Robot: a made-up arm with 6 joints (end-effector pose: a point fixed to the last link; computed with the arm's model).
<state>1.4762 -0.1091 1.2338 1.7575 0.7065 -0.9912</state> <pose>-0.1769 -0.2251 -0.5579 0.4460 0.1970 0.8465 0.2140</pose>
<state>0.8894 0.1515 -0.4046 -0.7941 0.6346 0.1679</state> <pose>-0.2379 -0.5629 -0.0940 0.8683 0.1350 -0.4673 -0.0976</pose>
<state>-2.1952 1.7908 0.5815 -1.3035 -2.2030 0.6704</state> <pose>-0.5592 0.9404 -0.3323 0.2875 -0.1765 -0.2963 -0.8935</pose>
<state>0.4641 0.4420 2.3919 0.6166 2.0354 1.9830</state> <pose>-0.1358 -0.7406 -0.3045 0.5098 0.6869 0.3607 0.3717</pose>
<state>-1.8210 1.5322 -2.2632 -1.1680 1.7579 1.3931</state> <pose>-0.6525 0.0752 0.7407 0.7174 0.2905 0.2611 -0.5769</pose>
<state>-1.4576 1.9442 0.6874 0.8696 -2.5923 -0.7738</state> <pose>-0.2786 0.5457 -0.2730 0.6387 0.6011 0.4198 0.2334</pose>
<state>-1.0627 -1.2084 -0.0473 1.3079 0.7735 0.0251</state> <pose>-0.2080 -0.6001 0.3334 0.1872 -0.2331 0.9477 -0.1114</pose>
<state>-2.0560 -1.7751 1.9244 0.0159 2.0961 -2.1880</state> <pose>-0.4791 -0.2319 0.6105 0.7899 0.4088 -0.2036 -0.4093</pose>
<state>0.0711 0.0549 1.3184 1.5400 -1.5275 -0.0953</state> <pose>-0.0991 0.3369 0.1241 0.0596 0.7168 0.1485 -0.6787</pose>
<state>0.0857 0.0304 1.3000 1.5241 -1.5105 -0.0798</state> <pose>-0.1243 0.3367 0.1064 0.0767 0.7089 0.1557 -0.6836</pose>
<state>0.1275 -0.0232 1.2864 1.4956 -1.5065 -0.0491</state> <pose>-0.1442 0.3400 0.0798 0.0865 0.6950 0.1594 -0.6957</pose>
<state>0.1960 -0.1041 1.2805 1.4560 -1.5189 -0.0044</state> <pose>-0.1594 0.3504 0.0468 0.0889 0.6753 0.1603 -0.7144</pose>
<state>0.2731 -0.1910 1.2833 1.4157 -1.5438 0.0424</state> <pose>-0.1704 0.3672 0.0152 0.0864 0.6537 0.1596 -0.7347</pose>
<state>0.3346 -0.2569 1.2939 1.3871 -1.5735 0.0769</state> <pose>-0.1723 0.3843 -0.0071 0.0798 0.6363 0.1560 -0.7513</pose>
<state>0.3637 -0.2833 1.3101 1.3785 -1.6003 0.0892</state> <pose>-0.1576 0.3941 -0.0160 0.0672 0.6280 0.1479 -0.7611</pose>
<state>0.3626 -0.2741 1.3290 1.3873 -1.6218 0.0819</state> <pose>-0.1279 0.3947 -0.0132 0.0489 0.6287 0.1359 -0.7641</pose>
